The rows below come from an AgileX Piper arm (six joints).
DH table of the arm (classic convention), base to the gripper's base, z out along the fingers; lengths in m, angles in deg. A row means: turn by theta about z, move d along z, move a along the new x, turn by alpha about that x. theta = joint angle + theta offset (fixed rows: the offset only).
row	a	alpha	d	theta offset
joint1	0	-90	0.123	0
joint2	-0.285	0	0	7.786
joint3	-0.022	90	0	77.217
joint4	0	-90	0.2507	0
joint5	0	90	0	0
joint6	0	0	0.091	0
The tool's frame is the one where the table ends.
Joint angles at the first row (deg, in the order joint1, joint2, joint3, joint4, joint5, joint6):
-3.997, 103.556, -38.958, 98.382, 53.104, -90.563
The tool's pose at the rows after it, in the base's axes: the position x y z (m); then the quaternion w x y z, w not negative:
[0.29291 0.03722 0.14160 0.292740 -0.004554 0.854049 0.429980]
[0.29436 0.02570 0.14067 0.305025 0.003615 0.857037 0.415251]
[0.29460 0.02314 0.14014 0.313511 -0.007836 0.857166 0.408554]
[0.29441 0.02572 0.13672 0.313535 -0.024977 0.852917 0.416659]
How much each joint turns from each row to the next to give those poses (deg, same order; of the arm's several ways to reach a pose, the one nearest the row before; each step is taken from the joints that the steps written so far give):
-2.874, 0.000, 0.000, 0.001, -0.001, 0.303
-2.090, 0.000, 0.000, -0.002, -0.799, -1.268
-0.501, 0.110, 0.000, 0.001, 0.019, -2.084
0.200, 1.085, -0.040, -0.002, 1.608, -2.131

